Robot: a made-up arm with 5 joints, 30 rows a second.
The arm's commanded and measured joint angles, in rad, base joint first. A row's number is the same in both.
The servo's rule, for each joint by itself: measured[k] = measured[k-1] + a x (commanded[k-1-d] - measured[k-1]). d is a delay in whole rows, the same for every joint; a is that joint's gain. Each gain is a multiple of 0.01, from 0.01 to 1. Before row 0 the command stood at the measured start. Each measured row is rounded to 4 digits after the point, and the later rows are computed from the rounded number. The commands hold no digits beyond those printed.
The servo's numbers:
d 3
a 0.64 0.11 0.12 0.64 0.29
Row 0, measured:
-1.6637 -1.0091 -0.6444 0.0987 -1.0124
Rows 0 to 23, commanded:
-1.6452 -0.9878 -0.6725 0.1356 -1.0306
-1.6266 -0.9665 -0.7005 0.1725 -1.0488
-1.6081 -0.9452 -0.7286 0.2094 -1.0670
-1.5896 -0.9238 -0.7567 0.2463 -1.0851
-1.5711 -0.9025 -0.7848 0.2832 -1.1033
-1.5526 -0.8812 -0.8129 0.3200 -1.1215
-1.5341 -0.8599 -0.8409 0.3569 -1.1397
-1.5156 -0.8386 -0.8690 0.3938 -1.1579
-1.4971 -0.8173 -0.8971 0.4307 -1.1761
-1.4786 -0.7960 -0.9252 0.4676 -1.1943
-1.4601 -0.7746 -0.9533 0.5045 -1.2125
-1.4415 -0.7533 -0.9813 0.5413 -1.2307
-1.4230 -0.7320 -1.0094 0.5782 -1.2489
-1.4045 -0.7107 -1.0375 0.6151 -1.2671
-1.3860 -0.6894 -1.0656 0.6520 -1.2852
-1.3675 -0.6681 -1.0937 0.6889 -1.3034
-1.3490 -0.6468 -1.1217 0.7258 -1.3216
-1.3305 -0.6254 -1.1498 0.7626 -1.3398
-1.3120 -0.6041 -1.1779 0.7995 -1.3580
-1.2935 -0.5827 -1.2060 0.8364 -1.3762
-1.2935 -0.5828 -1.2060 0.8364 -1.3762
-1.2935 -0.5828 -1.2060 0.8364 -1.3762
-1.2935 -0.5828 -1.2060 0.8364 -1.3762
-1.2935 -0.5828 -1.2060 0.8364 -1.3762
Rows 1 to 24, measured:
-1.6637 -1.0091 -0.6444 0.0987 -1.0124
-1.6637 -1.0091 -0.6444 0.0987 -1.0124
-1.6637 -1.0091 -0.6444 0.0987 -1.0124
-1.6519 -1.0068 -0.6478 0.1223 -1.0177
-1.6357 -1.0024 -0.6541 0.1544 -1.0267
-1.6180 -0.9961 -0.6630 0.1896 -1.0384
-1.5998 -0.9881 -0.6742 0.2259 -1.0519
-1.5814 -0.9787 -0.6875 0.2626 -1.0668
-1.5630 -0.9680 -0.7025 0.2993 -1.0827
-1.5445 -0.9561 -0.7191 0.3362 -1.0992
-1.5260 -0.9432 -0.7371 0.3731 -1.1162
-1.5075 -0.9294 -0.7563 0.4100 -1.1336
-1.4890 -0.9147 -0.7766 0.4469 -1.1512
-1.4705 -0.8993 -0.7978 0.4838 -1.1690
-1.4519 -0.8832 -0.8198 0.5206 -1.1869
-1.4334 -0.8666 -0.8426 0.5575 -1.2049
-1.4149 -0.8495 -0.8660 0.5944 -1.2229
-1.3964 -0.8319 -0.8900 0.6313 -1.2410
-1.3779 -0.8139 -0.9144 0.6682 -1.2591
-1.3594 -0.7955 -0.9393 0.7051 -1.2772
-1.3409 -0.7768 -0.9646 0.7419 -1.2954
-1.3224 -0.7578 -0.9902 0.7788 -1.3136
-1.3039 -0.7385 -1.0161 0.8157 -1.3318
-1.2972 -0.7214 -1.0389 0.8289 -1.3447

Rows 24 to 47, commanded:
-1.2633 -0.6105 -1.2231 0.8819 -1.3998
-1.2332 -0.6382 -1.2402 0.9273 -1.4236
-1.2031 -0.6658 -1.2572 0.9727 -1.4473
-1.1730 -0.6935 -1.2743 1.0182 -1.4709
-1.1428 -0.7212 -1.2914 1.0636 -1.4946
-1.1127 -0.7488 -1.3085 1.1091 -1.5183
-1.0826 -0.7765 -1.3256 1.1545 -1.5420
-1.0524 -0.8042 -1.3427 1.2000 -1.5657
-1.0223 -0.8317 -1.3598 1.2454 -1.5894
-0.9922 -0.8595 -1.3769 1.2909 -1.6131
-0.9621 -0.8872 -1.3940 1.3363 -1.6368
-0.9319 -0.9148 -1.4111 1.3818 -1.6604
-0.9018 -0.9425 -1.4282 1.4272 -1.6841
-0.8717 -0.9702 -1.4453 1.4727 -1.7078
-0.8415 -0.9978 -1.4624 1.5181 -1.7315
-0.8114 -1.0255 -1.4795 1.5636 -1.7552
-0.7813 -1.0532 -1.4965 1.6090 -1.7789
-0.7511 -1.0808 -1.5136 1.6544 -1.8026
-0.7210 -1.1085 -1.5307 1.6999 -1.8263
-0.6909 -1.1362 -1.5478 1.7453 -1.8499
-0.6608 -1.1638 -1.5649 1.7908 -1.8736
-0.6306 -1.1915 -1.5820 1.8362 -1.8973
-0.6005 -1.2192 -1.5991 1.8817 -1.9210
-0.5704 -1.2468 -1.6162 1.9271 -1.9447
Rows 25 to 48, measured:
-1.2948 -0.7062 -1.0590 0.8337 -1.3538
-1.2940 -0.6926 -1.0766 0.8354 -1.3603
-1.2937 -0.6805 -1.0921 0.8360 -1.3649
-1.2742 -0.6728 -1.1078 0.8654 -1.3750
-1.2480 -0.6690 -1.1237 0.9050 -1.3891
-1.2193 -0.6686 -1.1397 0.9483 -1.4060
-1.1897 -0.6713 -1.1559 0.9930 -1.4248
-1.1597 -0.6768 -1.1722 1.0382 -1.4450
-1.1296 -0.6847 -1.1886 1.0836 -1.4663
-1.0995 -0.6948 -1.2050 1.1290 -1.4883
-1.0694 -0.7068 -1.2215 1.1744 -1.5107
-1.0393 -0.7205 -1.2381 1.2198 -1.5335
-1.0092 -0.7358 -1.2548 1.2653 -1.5566
-0.9791 -0.7525 -1.2715 1.3107 -1.5799
-0.9489 -0.7704 -1.2883 1.3562 -1.6032
-0.9188 -0.7893 -1.3051 1.4016 -1.6267
-0.8887 -0.8092 -1.3219 1.4471 -1.6502
-0.8585 -0.8299 -1.3388 1.4925 -1.6738
-0.8284 -0.8514 -1.3557 1.5380 -1.6974
-0.7983 -0.8736 -1.3726 1.5834 -1.7210
-0.7681 -0.8964 -1.3895 1.6288 -1.7447
-0.7380 -0.9197 -1.4064 1.6743 -1.7684
-0.7079 -0.9435 -1.4234 1.7197 -1.7920
-0.6778 -0.9677 -1.4404 1.7652 -1.8157

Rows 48 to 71, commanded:
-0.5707 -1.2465 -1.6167 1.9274 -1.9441
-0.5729 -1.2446 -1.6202 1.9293 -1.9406
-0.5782 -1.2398 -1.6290 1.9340 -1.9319
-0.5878 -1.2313 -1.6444 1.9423 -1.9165
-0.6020 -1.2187 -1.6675 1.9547 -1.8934
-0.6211 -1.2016 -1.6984 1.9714 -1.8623
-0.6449 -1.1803 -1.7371 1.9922 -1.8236
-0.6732 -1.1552 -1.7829 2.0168 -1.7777
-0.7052 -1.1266 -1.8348 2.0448 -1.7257
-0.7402 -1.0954 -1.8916 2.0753 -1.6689
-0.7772 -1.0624 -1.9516 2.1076 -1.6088
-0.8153 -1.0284 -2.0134 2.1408 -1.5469
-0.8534 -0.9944 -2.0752 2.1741 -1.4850
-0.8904 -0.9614 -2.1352 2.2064 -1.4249
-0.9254 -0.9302 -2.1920 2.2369 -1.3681
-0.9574 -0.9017 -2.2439 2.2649 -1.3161
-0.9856 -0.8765 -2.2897 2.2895 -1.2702
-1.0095 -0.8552 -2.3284 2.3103 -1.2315
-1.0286 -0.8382 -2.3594 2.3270 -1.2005
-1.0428 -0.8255 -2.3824 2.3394 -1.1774
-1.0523 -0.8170 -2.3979 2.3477 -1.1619
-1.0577 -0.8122 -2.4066 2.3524 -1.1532
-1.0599 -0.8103 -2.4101 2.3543 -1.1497
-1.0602 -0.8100 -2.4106 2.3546 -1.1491
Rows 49 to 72, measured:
-0.6476 -0.9923 -1.4574 1.8106 -1.8394
-0.6175 -1.0173 -1.4744 1.8561 -1.8631
-0.5874 -1.0425 -1.4914 1.9015 -1.8868
-0.5767 -1.0649 -1.5064 1.9181 -1.9034
-0.5743 -1.0847 -1.5201 1.9253 -1.9142
-0.5768 -1.1018 -1.5332 1.9309 -1.9193
-0.5838 -1.1160 -1.5465 1.9382 -1.9185
-0.5954 -1.1273 -1.5610 1.9488 -1.9112
-0.6118 -1.1355 -1.5775 1.9633 -1.8970
-0.6330 -1.1404 -1.5967 1.9818 -1.8757
-0.6587 -1.1420 -1.6190 2.0042 -1.8473
-0.6885 -1.1403 -1.6449 2.0302 -1.8120
-0.7216 -1.1354 -1.6745 2.0591 -1.7705
-0.7572 -1.1274 -1.7078 2.0901 -1.7236
-0.7944 -1.1165 -1.7445 2.1225 -1.6724
-0.8322 -1.1031 -1.7842 2.1555 -1.6181
-0.8694 -1.0875 -1.8263 2.1881 -1.5621
-0.9052 -1.0702 -1.8702 2.2193 -1.5058
-0.9386 -1.0517 -1.9150 2.2485 -1.4508
-0.9687 -1.0324 -1.9600 2.2747 -1.3984
-0.9948 -1.0129 -2.0042 2.2975 -1.3500
-1.0164 -0.9937 -2.0468 2.3164 -1.3066
-1.0333 -0.9752 -2.0871 2.3311 -1.2691
-1.0455 -0.9578 -2.1244 2.3417 -1.2380

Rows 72 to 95, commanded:
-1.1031 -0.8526 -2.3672 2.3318 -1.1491
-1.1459 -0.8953 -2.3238 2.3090 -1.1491
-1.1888 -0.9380 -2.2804 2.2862 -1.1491
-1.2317 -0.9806 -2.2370 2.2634 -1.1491
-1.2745 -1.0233 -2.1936 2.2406 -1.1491
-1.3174 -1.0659 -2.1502 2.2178 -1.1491
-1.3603 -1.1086 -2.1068 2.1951 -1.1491
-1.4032 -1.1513 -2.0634 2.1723 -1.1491
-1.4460 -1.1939 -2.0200 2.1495 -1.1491
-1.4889 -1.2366 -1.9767 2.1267 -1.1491
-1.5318 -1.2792 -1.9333 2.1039 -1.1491
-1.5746 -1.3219 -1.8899 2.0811 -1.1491
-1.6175 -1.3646 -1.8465 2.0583 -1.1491
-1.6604 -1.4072 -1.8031 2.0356 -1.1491
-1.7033 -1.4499 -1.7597 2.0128 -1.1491
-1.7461 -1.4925 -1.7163 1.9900 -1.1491
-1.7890 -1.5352 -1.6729 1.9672 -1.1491
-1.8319 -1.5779 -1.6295 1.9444 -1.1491
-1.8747 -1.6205 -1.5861 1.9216 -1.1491
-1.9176 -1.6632 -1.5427 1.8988 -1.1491
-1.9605 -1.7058 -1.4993 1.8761 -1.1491
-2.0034 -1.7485 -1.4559 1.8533 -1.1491
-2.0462 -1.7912 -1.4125 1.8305 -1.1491
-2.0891 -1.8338 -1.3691 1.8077 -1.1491
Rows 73 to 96, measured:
-1.0533 -0.9418 -2.1583 2.3485 -1.2134
-1.0575 -0.9273 -2.1885 2.3522 -1.1949
-1.0592 -0.9144 -2.2152 2.3537 -1.1816
-1.0873 -0.9076 -2.2334 2.3397 -1.1722
-1.1248 -0.9062 -2.2442 2.3201 -1.1655
-1.1658 -0.9097 -2.2485 2.2984 -1.1607
-1.2080 -0.9175 -2.2471 2.2760 -1.1573
-1.2506 -0.9291 -2.2407 2.2533 -1.1549
-1.2934 -0.9441 -2.2298 2.2306 -1.1532
-1.3362 -0.9622 -2.2150 2.2079 -1.1520
-1.3791 -0.9830 -2.1968 2.1851 -1.1512
-1.4219 -1.0062 -2.1756 2.1623 -1.1506
-1.4648 -1.0315 -2.1517 2.1395 -1.1502
-1.5077 -1.0587 -2.1255 2.1167 -1.1499
-1.5505 -1.0877 -2.0972 2.0939 -1.1497
-1.5934 -1.1182 -2.0671 2.0711 -1.1495
-1.6363 -1.1500 -2.0354 2.0484 -1.1494
-1.6792 -1.1830 -2.0023 2.0256 -1.1493
-1.7220 -1.2170 -1.9680 2.0028 -1.1492
-1.7649 -1.2520 -1.9326 1.9800 -1.1492
-1.8078 -1.2878 -1.8962 1.9572 -1.1492
-1.8506 -1.3244 -1.8590 1.9344 -1.1492
-1.8935 -1.3617 -1.8210 1.9116 -1.1492
-1.9364 -1.3996 -1.7824 1.8889 -1.1492

